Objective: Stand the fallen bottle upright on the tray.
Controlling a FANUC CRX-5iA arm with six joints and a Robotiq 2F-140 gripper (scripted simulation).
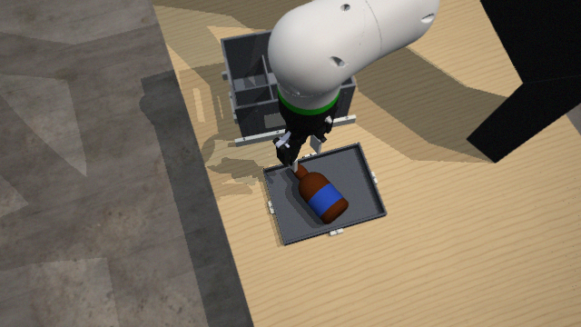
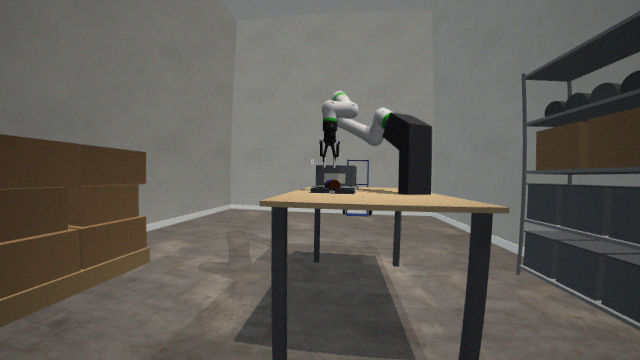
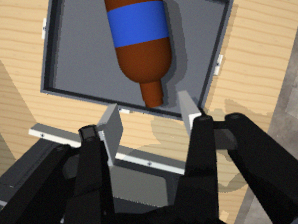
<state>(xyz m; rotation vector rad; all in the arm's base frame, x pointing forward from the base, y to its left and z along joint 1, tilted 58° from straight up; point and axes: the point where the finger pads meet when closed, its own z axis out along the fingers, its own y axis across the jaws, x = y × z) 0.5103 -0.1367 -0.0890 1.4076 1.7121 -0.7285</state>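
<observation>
Right now the bottle is 140 mm below my hand and 50 mm to the left of it. Round my hand: dark grey crate 200 mm to the right, 100 mm below, 100 mm behind; then tray 170 mm below, 60 mm to the left, 20 mm behind.
</observation>
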